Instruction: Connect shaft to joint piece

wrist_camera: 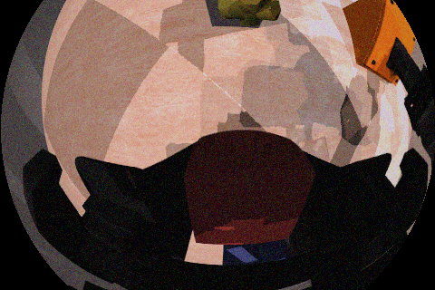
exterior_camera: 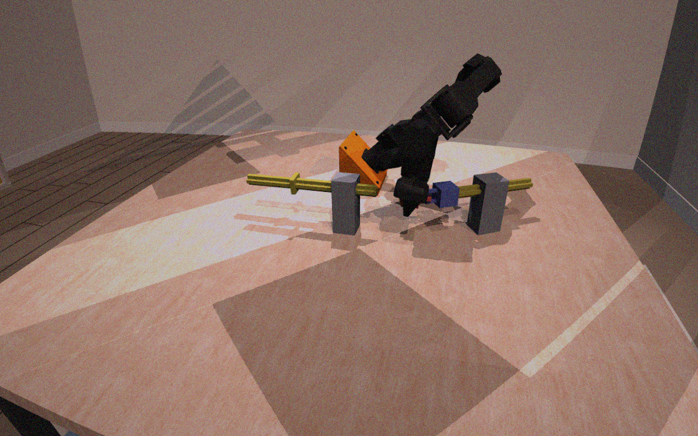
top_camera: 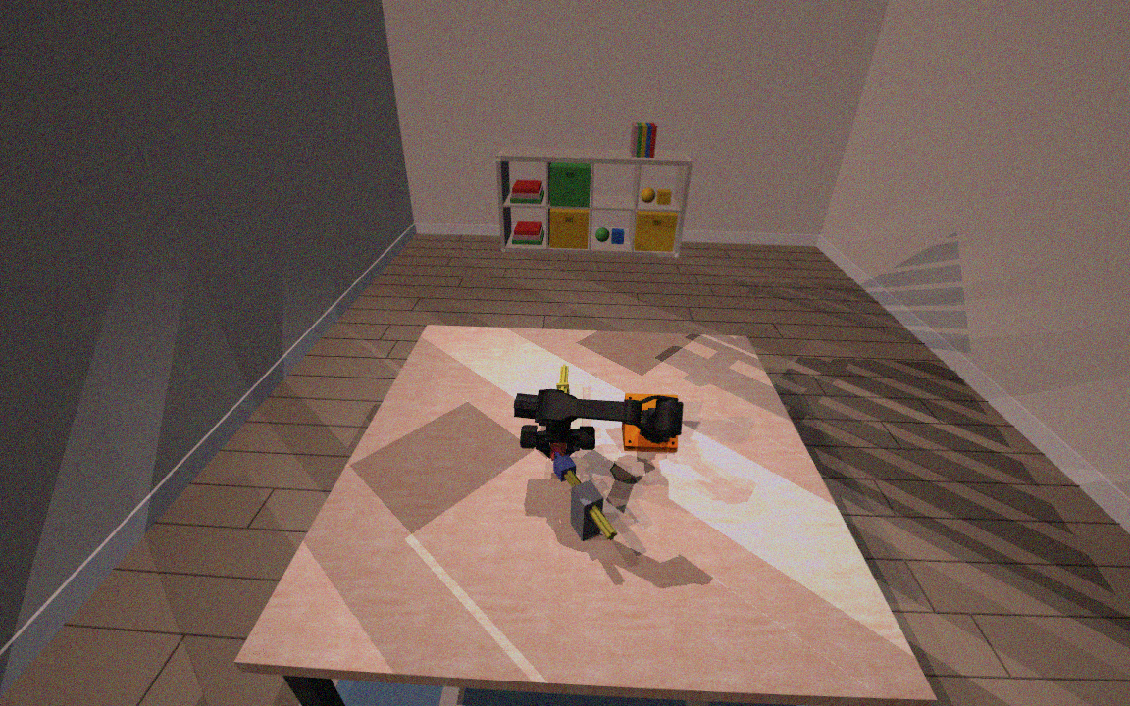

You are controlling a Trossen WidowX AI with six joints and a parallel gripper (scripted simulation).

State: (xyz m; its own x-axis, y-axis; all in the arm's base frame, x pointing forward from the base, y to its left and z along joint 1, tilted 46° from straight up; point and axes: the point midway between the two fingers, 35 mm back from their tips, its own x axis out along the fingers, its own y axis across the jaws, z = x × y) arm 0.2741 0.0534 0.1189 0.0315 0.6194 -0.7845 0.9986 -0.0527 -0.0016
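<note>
Right now my gripper tip is 4 cm below the red square joint piece and 1 cm to the right of it.
</note>
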